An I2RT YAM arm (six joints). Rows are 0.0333 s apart.
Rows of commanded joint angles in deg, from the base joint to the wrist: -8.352, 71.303, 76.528, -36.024, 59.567, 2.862; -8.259, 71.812, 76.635, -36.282, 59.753, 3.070; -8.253, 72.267, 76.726, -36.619, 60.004, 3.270; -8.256, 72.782, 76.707, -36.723, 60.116, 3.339; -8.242, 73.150, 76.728, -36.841, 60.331, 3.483; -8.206, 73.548, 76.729, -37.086, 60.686, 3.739; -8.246, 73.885, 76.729, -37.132, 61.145, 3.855; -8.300, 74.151, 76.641, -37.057, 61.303, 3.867; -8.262, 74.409, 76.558, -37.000, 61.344, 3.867; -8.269, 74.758, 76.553, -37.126, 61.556, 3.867
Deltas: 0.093, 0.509, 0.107, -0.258, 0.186, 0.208; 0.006, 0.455, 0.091, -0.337, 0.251, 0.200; -0.003, 0.515, -0.019, -0.104, 0.112, 0.069; 0.014, 0.368, 0.021, -0.118, 0.215, 0.144; 0.036, 0.398, 0.001, -0.245, 0.355, 0.256; -0.040, 0.337, 0.000, -0.046, 0.459, 0.116; -0.054, 0.266, -0.088, 0.075, 0.158, 0.012; 0.038, 0.258, -0.083, 0.057, 0.041, 0.000; -0.007, 0.349, -0.005, -0.126, 0.212, 0.000
